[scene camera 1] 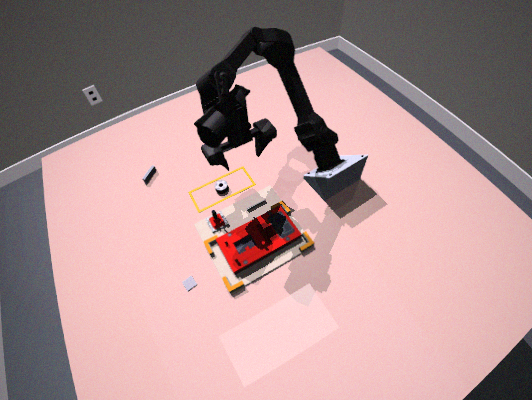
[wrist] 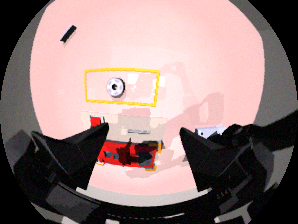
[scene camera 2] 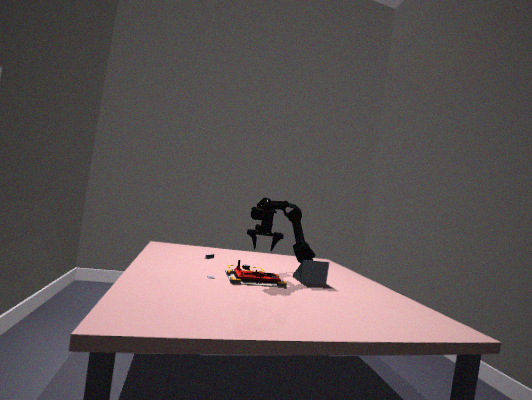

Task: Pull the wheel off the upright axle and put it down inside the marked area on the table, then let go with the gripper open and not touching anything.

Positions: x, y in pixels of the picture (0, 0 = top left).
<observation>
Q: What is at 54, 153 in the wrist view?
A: The gripper.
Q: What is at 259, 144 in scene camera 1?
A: The gripper.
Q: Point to a red assembly board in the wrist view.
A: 124, 153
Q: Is the gripper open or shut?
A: Open.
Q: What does the gripper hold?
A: Nothing.
</observation>
